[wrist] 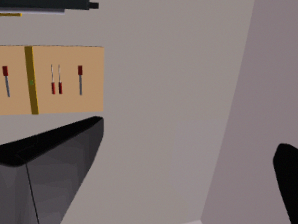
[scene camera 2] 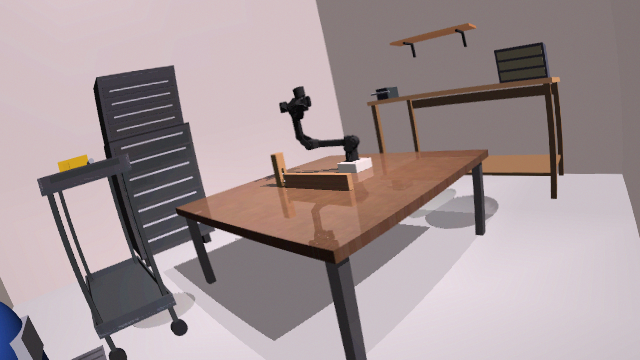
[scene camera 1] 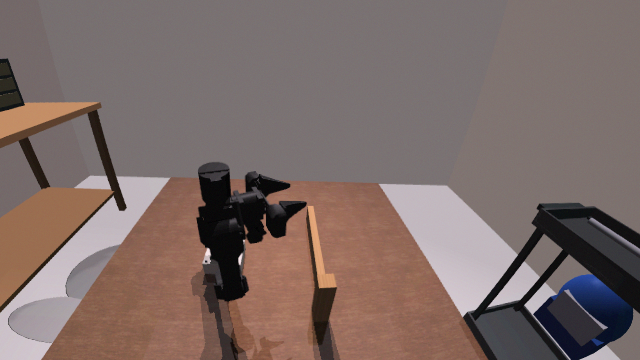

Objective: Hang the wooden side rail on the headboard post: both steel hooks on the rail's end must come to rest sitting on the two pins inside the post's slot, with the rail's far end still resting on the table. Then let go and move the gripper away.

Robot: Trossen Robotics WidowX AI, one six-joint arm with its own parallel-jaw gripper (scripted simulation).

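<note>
Gripper state: my gripper is open and holds nothing; the wrist view shows it too. Also present are a wooden side rail and a headboard post.
</note>
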